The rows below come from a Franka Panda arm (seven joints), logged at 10 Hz.
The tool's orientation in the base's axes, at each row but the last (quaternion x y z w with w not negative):
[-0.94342, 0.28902, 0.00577, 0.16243]
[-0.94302, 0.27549, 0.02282, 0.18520]
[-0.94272, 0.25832, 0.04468, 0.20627]
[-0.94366, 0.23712, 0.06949, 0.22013]
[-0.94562, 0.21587, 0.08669, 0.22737]
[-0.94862, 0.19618, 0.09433, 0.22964]
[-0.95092, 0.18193, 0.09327, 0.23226]
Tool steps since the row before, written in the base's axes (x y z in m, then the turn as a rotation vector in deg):
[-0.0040, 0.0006, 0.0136, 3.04, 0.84, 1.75]
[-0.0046, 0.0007, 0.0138, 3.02, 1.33, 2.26]
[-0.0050, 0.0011, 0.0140, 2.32, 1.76, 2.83]
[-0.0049, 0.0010, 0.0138, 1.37, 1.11, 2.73]
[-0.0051, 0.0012, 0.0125, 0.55, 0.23, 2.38]
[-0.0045, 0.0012, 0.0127, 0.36, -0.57, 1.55]
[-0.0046, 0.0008, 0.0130, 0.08, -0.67, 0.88]
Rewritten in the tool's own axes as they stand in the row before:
[-0.0051, -0.0024, -0.0130, 1.89, -2.85, -1.14]
[-0.0063, -0.0028, -0.0129, 1.55, -3.39, -1.44]
[-0.0075, -0.0035, -0.0124, 0.64, -3.58, -1.80]
[-0.0080, -0.0037, -0.0117, 0.10, -2.58, -1.98]
[-0.0083, -0.0036, -0.0101, -0.22, -1.37, -2.03]
[-0.0079, -0.0042, -0.0102, 0.10, -0.30, -1.66]
[-0.0079, -0.0042, -0.0106, 0.05, 0.16, -1.10]

